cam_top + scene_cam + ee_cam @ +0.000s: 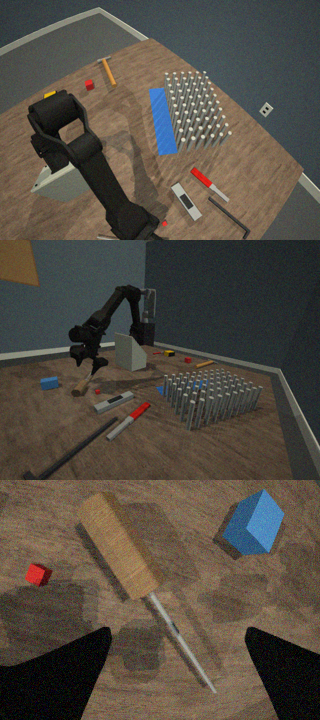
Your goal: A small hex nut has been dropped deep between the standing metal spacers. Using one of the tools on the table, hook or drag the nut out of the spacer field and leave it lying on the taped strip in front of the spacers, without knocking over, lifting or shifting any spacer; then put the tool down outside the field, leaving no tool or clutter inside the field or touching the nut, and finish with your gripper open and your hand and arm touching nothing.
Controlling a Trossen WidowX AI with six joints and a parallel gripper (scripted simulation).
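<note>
My gripper tip is 30 mm past the thin metal rod, 20 mm to the right of it and 60 mm above it. From my gripper tip the other things lie so: small red cube: 120 mm ahead, 60 mm below; then blue block: 70 mm behind, 130 mm to the right, 50 mm below; then grey bar: 240 mm ahead, 20 mm to the left, 60 mm below.
</note>
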